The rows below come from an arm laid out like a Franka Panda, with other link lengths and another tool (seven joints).
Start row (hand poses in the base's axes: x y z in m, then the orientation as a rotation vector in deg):
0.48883, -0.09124, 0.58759, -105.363, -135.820, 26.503
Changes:
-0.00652, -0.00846, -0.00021, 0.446, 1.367, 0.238
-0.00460, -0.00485, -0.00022, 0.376, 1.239, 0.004
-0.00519, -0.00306, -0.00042, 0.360, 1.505, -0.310
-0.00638, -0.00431, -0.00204, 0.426, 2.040, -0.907
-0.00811, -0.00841, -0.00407, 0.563, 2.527, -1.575
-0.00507, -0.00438, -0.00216, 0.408, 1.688, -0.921
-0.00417, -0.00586, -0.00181, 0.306, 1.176, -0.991
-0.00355, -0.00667, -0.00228, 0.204, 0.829, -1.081
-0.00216, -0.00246, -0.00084, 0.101, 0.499, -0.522
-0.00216, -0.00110, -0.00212, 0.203, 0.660, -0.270
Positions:
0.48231, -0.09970, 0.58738, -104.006, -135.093, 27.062
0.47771, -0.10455, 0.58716, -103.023, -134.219, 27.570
0.47252, -0.10761, 0.58674, -102.211, -132.854, 28.253
0.46614, -0.11192, 0.58470, -101.646, -130.526, 29.158
0.45803, -0.12033, 0.58063, -101.365, -127.194, 30.116
0.45296, -0.12471, 0.57847, -101.002, -125.101, 30.723
0.44879, -0.13057, 0.57666, -101.073, -123.296, 31.028
0.44524, -0.13724, 0.57438, -101.491, -121.646, 31.157
0.44308, -0.13970, 0.57354, -101.623, -120.783, 31.291
0.44092, -0.14080, 0.57142, -101.352, -120.056, 31.497

